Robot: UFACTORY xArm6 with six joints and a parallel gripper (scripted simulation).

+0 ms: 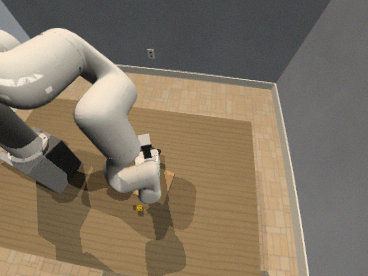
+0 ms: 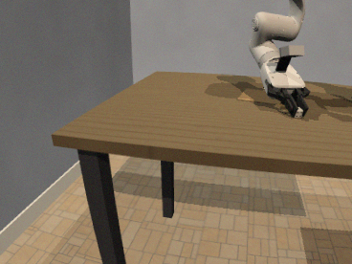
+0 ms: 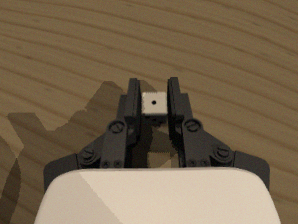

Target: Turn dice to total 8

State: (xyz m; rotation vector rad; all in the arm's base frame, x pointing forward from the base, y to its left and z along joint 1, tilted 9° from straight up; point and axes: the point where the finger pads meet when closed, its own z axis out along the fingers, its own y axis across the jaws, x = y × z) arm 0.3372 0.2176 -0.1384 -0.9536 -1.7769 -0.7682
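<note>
The black die is 150 mm to the right of my hand, 10 mm below it and 10 mm behind it. From my hand the other things lie so: tan mat (140 mm to the right, 90 mm ahead, 20 mm below); then white die (10 mm below); then yellow die (250 mm to the right, 70 mm ahead, 10 mm below).
</note>
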